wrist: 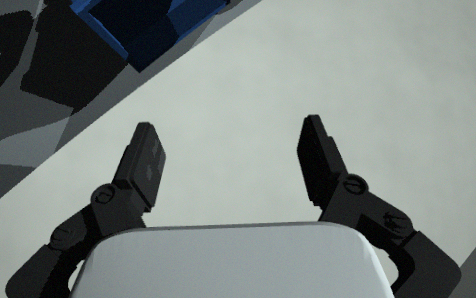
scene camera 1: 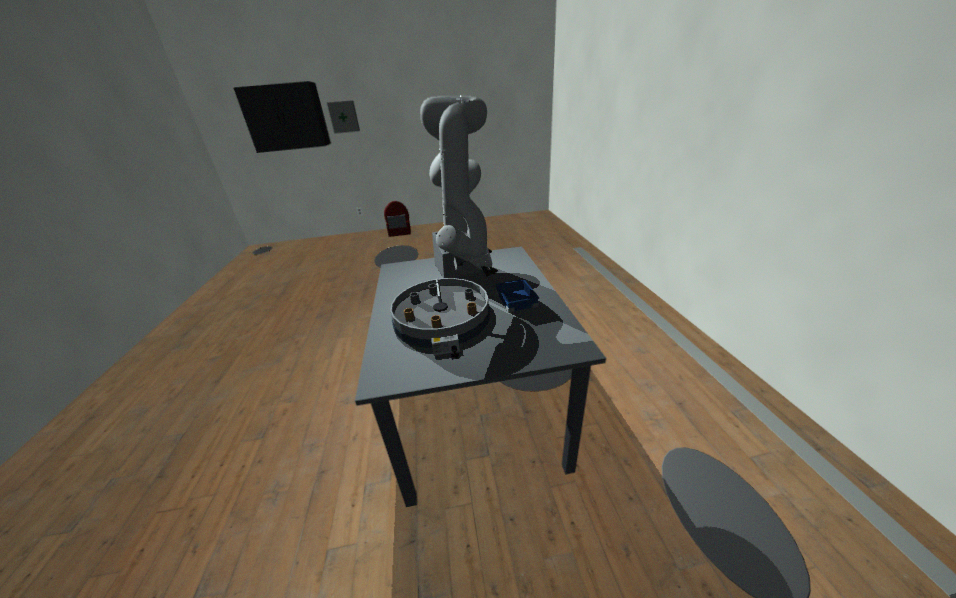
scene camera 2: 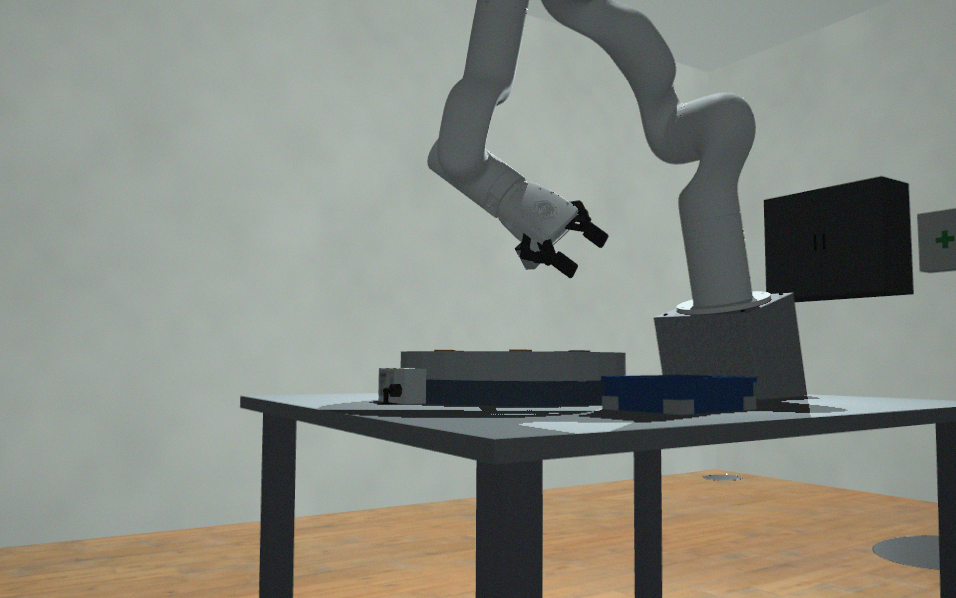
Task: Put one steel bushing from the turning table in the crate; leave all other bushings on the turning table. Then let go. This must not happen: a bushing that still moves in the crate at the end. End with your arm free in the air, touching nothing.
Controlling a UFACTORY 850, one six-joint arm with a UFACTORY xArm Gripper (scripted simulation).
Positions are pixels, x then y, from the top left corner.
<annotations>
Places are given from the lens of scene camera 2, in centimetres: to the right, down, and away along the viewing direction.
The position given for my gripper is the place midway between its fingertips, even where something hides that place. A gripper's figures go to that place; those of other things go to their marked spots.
my gripper (scene camera 2: 590, 257): 18, -7, 121
blue crate (scene camera 2: 669, 394): 27, 13, 103
</annotations>
